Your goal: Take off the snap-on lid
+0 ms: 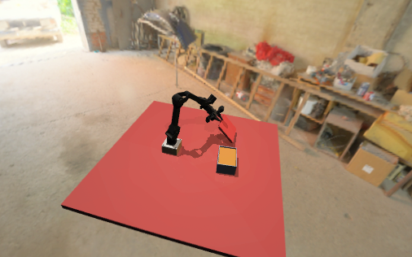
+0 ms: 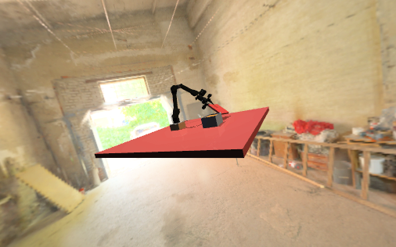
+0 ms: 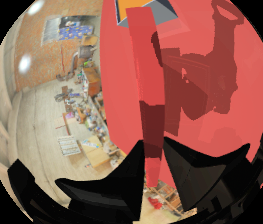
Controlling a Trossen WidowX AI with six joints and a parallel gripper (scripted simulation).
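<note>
Now: the red lid 6 cm ahead of my gripper tip, 1 cm to the right of it and 5 cm below it. The rest, counted from my gripper tip: storage box: 11 cm ahead, 32 cm to the right, 12 cm below.
</note>
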